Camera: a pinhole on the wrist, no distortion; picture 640 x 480 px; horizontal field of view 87.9 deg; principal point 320.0 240.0 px. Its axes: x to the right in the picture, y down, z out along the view. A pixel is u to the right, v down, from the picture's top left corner.
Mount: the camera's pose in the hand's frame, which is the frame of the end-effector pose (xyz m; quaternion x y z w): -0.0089 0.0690 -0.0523 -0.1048 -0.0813 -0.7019 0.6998
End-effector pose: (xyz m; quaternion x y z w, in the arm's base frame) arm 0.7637 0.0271 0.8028 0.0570 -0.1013 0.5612 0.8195
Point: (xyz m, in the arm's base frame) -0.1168 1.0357 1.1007
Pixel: outside the picture
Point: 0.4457 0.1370 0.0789
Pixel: behind the camera
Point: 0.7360 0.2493 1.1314
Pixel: outside the picture
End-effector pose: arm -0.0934 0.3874 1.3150 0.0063 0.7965 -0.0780 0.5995
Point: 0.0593 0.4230 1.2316
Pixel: 423 297
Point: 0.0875 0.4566 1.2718
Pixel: 375 219
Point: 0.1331 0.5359 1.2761
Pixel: 279 193
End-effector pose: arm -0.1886 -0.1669 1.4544 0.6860 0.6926 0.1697 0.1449
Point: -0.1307 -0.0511 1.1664
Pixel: 573 357
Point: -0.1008 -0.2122 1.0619
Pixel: 554 185
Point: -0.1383 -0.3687 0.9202
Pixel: 604 75
